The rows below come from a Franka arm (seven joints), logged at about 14 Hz.
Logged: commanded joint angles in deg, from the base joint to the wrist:
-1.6 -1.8 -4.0 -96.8 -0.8 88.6 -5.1
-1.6 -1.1 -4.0 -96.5 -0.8 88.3 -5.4
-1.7 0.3 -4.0 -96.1 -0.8 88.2 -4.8
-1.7 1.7 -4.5 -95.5 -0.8 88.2 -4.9
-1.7 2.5 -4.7 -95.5 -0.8 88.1 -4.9
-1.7 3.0 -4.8 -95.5 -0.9 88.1 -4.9
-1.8 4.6 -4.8 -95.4 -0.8 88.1 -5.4
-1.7 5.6 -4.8 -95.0 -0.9 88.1 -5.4
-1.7 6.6 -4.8 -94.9 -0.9 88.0 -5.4
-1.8 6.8 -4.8 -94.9 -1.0 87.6 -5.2
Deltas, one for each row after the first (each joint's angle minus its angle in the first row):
0.0 0.7 0.0 0.3 0.0 -0.3 -0.3
-0.1 2.1 0.0 0.7 0.0 -0.4 0.3
-0.1 3.5 -0.5 1.3 0.0 -0.4 0.2
-0.1 4.3 -0.7 1.3 0.0 -0.5 0.2
-0.1 4.8 -0.8 1.3 -0.1 -0.5 0.2
-0.2 6.4 -0.8 1.4 0.0 -0.5 -0.3
-0.1 7.4 -0.8 1.8 -0.1 -0.5 -0.3
-0.1 8.4 -0.8 1.9 -0.1 -0.6 -0.3
-0.2 8.6 -0.8 1.9 -0.2 -1.0 -0.1

